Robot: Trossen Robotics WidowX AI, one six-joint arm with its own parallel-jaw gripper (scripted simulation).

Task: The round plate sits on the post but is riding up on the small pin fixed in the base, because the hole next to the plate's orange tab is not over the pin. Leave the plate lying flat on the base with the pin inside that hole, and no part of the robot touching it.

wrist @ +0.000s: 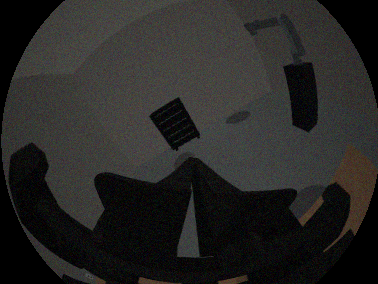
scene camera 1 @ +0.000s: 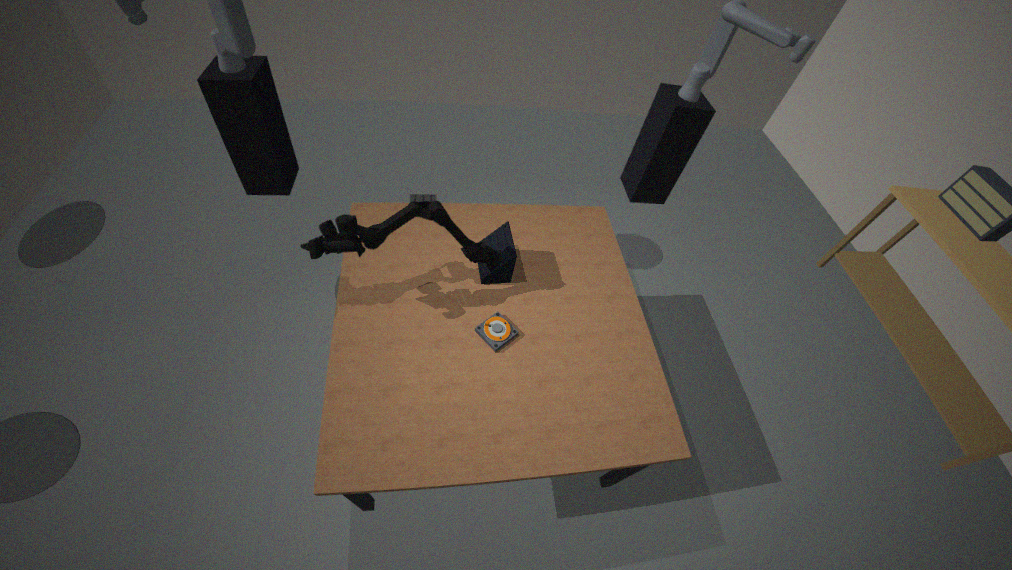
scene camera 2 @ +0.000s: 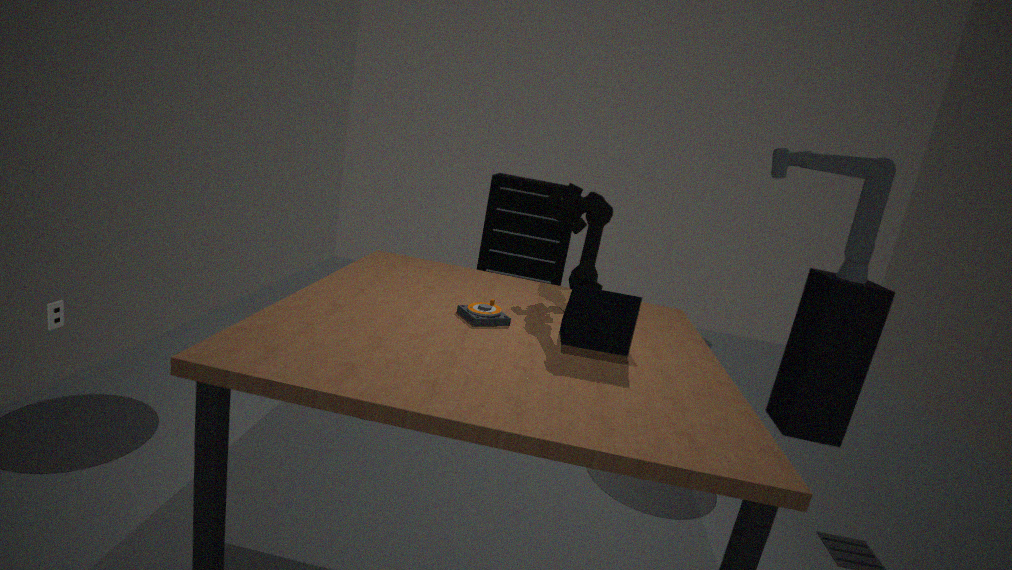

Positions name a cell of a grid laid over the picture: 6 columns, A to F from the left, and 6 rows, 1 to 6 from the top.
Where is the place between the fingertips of the gripper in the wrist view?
D4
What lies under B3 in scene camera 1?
The gripper.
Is the gripper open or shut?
Shut.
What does the gripper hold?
Nothing.
